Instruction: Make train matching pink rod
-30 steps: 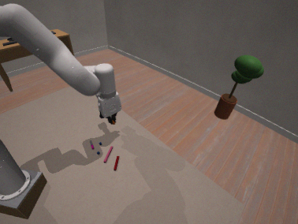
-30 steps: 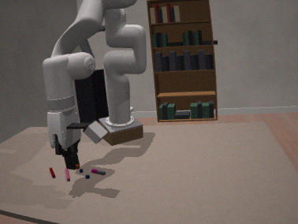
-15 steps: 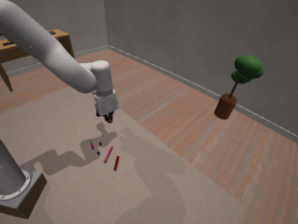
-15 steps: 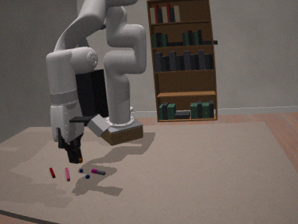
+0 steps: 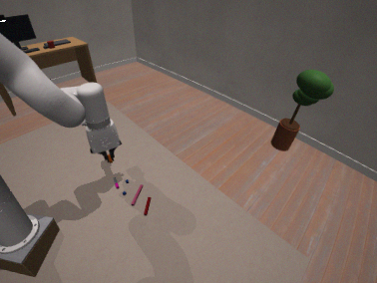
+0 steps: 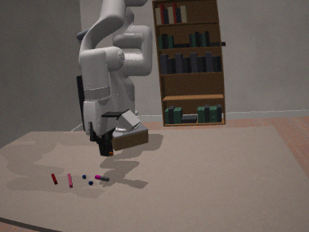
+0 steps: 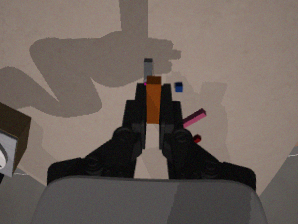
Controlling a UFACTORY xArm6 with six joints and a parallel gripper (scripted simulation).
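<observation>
My gripper is now 10 mm past the grey rod, 30 mm to the left of it and 110 mm above it. The rest, counted from my hand: orange rod 20 mm below; then pink rod 40 mm ahead, 140 mm to the right, 110 mm below; then magenta rod 10 mm behind, 60 mm to the right, 110 mm below.
</observation>
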